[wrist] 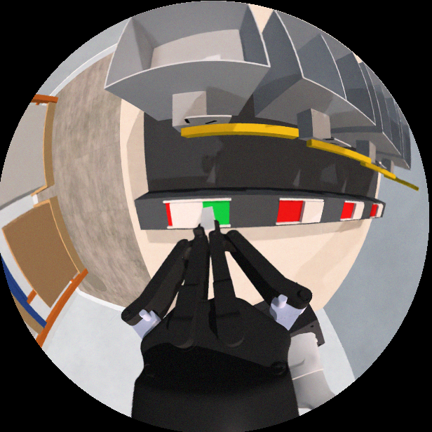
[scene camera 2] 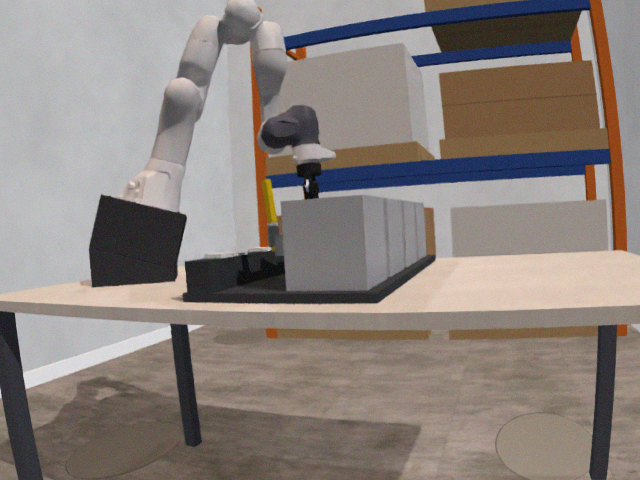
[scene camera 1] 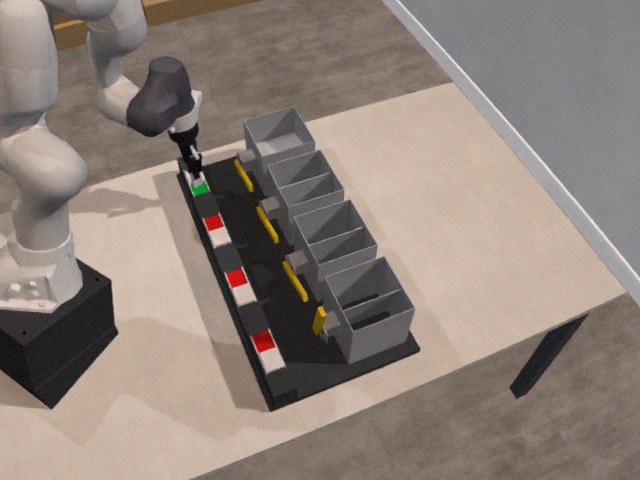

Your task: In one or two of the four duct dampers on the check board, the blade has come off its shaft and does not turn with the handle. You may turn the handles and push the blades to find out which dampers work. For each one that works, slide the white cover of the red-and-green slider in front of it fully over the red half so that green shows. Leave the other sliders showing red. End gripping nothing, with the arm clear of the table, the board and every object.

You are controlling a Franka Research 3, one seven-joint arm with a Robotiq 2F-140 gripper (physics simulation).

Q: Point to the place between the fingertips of my gripper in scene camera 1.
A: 198, 184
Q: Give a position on a white cover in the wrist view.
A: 183, 214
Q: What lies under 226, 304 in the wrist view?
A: My gripper.
